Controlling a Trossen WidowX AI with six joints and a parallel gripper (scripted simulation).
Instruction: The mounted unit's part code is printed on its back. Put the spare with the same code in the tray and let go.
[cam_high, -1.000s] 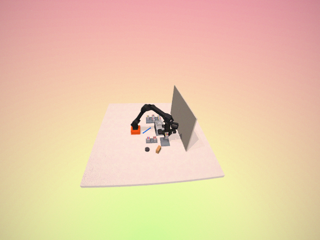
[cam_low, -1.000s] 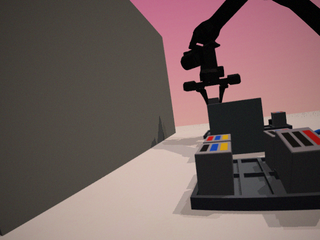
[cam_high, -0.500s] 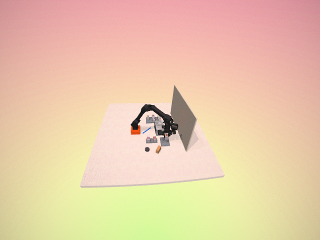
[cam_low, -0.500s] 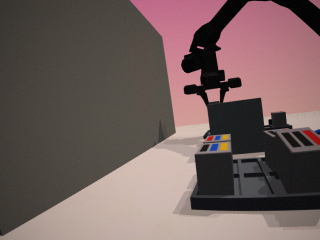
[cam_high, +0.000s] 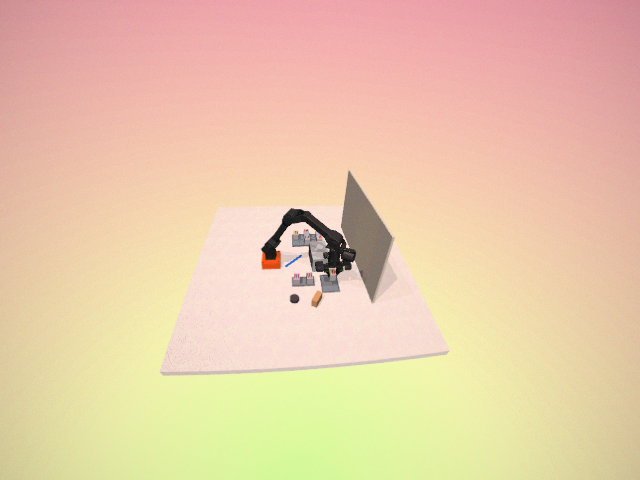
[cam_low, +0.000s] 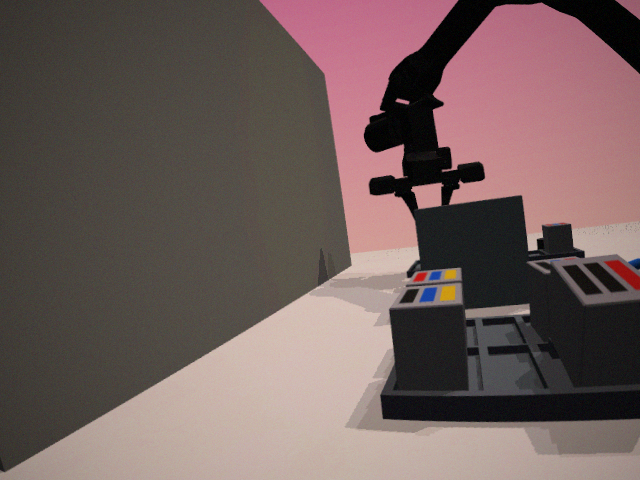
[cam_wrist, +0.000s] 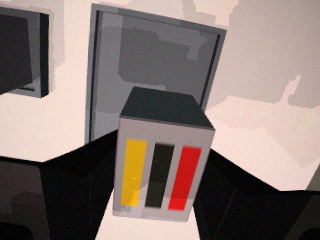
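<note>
My gripper tip is now 60 mm above the flat tray and 10 mm past it. Also, from my gripper tip: small rack 160 mm behind, 60 mm below, 20 mm to the left; orange block 120 mm to the right, 90 mm behind, 40 mm below; mounted unit 190 mm to the left, 50 mm behind, 10 mm below.
</note>
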